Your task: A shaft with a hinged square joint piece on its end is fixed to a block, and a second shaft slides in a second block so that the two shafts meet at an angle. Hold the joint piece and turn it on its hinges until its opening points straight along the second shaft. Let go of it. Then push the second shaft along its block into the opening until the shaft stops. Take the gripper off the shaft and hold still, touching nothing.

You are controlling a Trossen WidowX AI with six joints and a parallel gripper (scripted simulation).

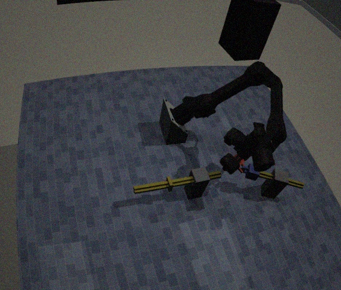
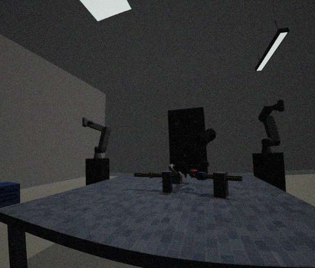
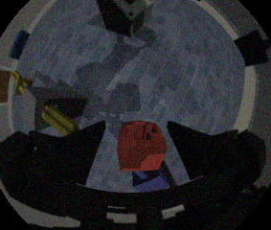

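Right now the red joint piece is 30 mm above my gripper tip, 20 mm ahead of it and 10 mm to the left of it.
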